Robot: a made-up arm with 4 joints. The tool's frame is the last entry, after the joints. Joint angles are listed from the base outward.
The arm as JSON. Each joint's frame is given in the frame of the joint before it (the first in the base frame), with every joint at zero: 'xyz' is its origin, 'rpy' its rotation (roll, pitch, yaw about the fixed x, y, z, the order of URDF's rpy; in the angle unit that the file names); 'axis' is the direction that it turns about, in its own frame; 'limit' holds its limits. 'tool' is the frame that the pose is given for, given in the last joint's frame.
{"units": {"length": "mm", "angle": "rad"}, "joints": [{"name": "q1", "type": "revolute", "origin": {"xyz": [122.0, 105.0, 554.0], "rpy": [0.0, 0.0, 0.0]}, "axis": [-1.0, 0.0, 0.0], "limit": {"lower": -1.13, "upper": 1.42}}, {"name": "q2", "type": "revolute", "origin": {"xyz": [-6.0, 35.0, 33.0], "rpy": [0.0, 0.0, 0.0]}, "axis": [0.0, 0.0, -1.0], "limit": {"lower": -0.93, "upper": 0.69}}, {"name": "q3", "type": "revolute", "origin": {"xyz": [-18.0, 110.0, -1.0], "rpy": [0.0, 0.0, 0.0]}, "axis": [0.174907, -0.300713, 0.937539], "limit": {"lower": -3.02, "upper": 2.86}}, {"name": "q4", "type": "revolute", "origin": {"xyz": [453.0, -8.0, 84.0], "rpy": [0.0, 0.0, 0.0]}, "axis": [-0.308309, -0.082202, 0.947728], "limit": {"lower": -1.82, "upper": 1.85}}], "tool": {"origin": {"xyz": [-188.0, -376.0, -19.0], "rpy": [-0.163, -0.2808, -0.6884]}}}
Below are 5 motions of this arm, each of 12 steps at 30 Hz.
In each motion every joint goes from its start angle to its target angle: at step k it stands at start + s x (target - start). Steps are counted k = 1, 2, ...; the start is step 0. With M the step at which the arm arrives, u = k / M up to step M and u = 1 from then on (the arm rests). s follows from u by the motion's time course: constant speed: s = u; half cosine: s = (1 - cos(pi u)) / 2; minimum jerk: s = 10 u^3 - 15 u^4 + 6 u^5.
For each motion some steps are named. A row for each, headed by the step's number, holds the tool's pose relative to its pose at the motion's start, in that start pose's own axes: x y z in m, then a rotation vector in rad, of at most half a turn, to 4 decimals.
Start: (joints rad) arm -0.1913 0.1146 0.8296 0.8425
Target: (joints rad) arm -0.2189 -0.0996 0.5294 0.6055
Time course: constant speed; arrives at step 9
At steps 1, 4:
1: -0.0174 -0.0040 -0.0040 -0.0016 0.0225 -0.0298
4: -0.0700 -0.0132 -0.0132 -0.0088 0.0902 -0.1179

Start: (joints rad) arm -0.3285 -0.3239 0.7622 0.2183
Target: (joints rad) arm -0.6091 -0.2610 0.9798 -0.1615
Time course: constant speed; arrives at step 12
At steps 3, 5, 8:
3: -0.0287 -0.0032 0.0176 0.0700 -0.0100 -0.0910
5: -0.0485 -0.0041 0.0288 0.1182 -0.0142 -0.1502
8: -0.0788 -0.0036 0.0449 0.1927 -0.0171 -0.2363

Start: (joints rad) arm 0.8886 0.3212 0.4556 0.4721
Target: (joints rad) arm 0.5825 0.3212 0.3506 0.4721
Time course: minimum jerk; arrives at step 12
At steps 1, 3, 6, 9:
1: -0.0003 -0.0005 -0.0004 0.0010 0.0006 -0.0011
3: -0.0062 -0.0094 -0.0092 0.0213 0.0123 -0.0216
6: -0.0330 -0.0414 -0.0467 0.1030 0.0622 -0.1028
9: -0.0640 -0.0663 -0.0871 0.1850 0.1161 -0.1809

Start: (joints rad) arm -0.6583 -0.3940 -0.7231 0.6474
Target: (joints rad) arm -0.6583 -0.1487 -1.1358 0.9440
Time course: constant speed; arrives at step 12
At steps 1, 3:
1: -0.0093 -0.0220 -0.0063 -0.0207 0.0190 -0.0169
3: -0.0310 -0.0654 -0.0175 -0.0609 0.0590 -0.0500

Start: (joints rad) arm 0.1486 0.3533 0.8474 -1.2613
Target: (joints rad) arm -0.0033 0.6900 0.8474 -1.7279
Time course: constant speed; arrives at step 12
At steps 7, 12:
7: -0.0946 0.0430 0.0312 0.0279 0.1882 -0.4421
12: -0.1438 0.1128 0.0713 0.0405 0.3312 -0.7562

